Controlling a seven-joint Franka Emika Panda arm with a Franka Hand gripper.
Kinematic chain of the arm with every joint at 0, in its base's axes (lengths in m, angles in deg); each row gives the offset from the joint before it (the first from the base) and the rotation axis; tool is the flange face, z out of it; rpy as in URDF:
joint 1: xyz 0 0 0.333 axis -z
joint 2: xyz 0 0 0 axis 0.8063 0.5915 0
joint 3: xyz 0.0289 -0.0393 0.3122 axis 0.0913 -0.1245 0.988
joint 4: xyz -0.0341 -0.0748 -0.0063 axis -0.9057 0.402 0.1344
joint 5: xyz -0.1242 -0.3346 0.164 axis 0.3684 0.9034 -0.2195
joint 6: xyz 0 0 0 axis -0.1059 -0.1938 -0.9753
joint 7: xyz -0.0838 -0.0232 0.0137 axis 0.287 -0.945 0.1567
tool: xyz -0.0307 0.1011 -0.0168 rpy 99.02 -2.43 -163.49
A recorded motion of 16 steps. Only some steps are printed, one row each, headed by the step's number.
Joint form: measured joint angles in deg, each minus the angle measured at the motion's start. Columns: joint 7, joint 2, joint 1, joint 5, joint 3, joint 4, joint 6.
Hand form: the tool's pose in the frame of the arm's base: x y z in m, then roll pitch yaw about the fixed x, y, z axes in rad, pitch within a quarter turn. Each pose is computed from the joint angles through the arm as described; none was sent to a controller.
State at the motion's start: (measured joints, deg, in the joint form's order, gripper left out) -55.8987 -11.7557 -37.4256 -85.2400 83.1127 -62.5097 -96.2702
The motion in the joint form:
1: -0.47 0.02 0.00 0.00 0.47 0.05 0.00
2: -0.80 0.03 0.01 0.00 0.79 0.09 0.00
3: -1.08 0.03 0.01 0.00 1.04 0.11 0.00
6: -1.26 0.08 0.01 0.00 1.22 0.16 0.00
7: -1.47 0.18 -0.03 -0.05 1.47 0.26 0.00
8: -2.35 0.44 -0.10 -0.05 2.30 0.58 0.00
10: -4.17 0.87 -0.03 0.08 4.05 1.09 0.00
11: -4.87 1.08 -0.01 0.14 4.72 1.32 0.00
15: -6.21 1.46 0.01 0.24 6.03 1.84 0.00
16: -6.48 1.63 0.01 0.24 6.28 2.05 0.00
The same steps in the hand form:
1: 0.4948 0.0594 0.3494 -3.1110 -0.0223 -0.7715
2: 0.4946 0.0621 0.3496 -3.1106 -0.0226 -0.7718
3: 0.4945 0.0643 0.3497 -3.1104 -0.0227 -0.7724
6: 0.4945 0.0659 0.3496 -3.1102 -0.0225 -0.7724
7: 0.4948 0.0685 0.3495 -3.1094 -0.0215 -0.7715
8: 0.4954 0.0765 0.3497 -3.1073 -0.0207 -0.7711
10: 0.4957 0.0915 0.3499 -3.1051 -0.0201 -0.7719
11: 0.4959 0.0974 0.3499 -3.1041 -0.0195 -0.7721
15: 0.4963 0.1091 0.3507 -3.1005 -0.0192 -0.7717
16: 0.4969 0.1115 0.3510 -3.0988 -0.0184 -0.7720

